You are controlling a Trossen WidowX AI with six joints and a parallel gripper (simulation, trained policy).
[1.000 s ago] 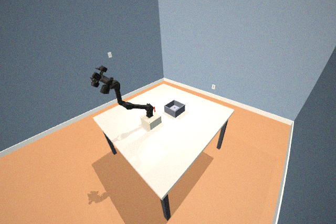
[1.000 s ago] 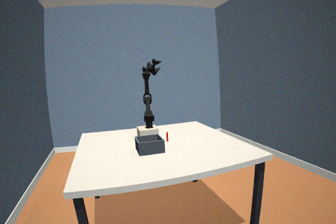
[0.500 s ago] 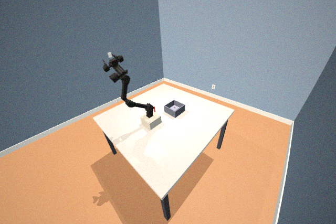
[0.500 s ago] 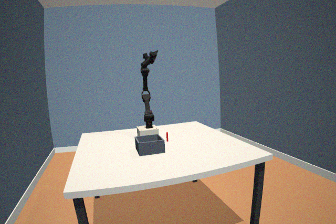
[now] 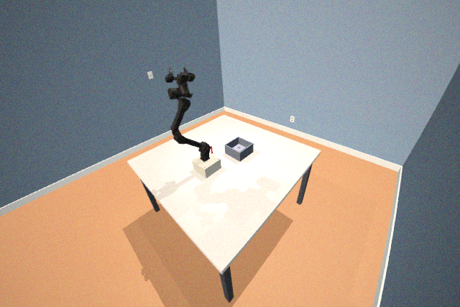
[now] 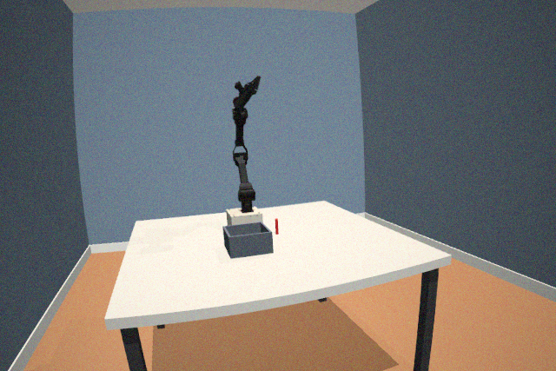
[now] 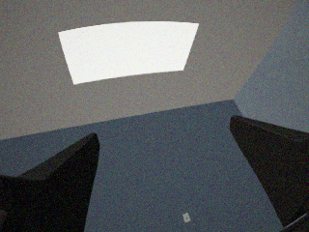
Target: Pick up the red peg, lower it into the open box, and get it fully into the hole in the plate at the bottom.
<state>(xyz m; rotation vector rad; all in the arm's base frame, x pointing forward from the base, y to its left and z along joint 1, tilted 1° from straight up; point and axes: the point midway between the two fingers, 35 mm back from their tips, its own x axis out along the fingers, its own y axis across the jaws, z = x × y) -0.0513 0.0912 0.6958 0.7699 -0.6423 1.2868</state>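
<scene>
Now: gripper tip 78 cm above the red peg, 19 cm short of it and 1 cm to the right of it. Round my gripper tip: grey box (80 cm below, 38 cm ahead, 17 cm to the right).
</scene>
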